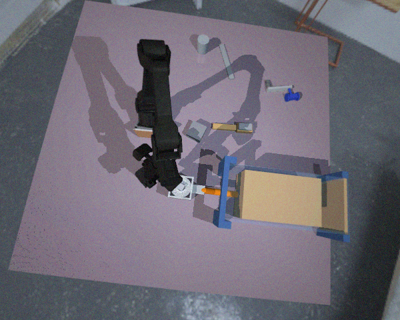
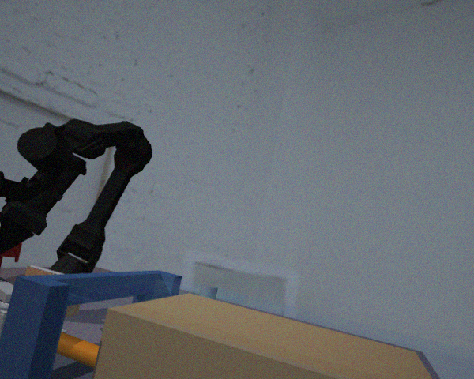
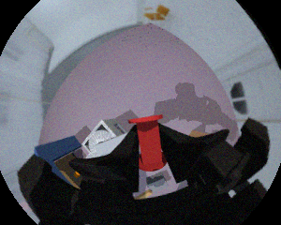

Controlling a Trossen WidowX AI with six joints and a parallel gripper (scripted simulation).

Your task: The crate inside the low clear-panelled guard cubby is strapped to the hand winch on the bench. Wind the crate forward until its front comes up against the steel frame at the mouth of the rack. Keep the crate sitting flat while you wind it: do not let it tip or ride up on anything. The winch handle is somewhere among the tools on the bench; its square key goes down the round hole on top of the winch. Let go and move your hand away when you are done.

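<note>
Right now the red-knobbed crank handle is 4 cm ahead of my gripper tip and 3 cm below it. Also, from my gripper tip: red knob (1 cm to the left, 1 cm ahead); then blue steel frame (26 cm ahead, 2 cm below); then grey block (25 cm to the left, 12 cm ahead, 11 cm below).
</note>
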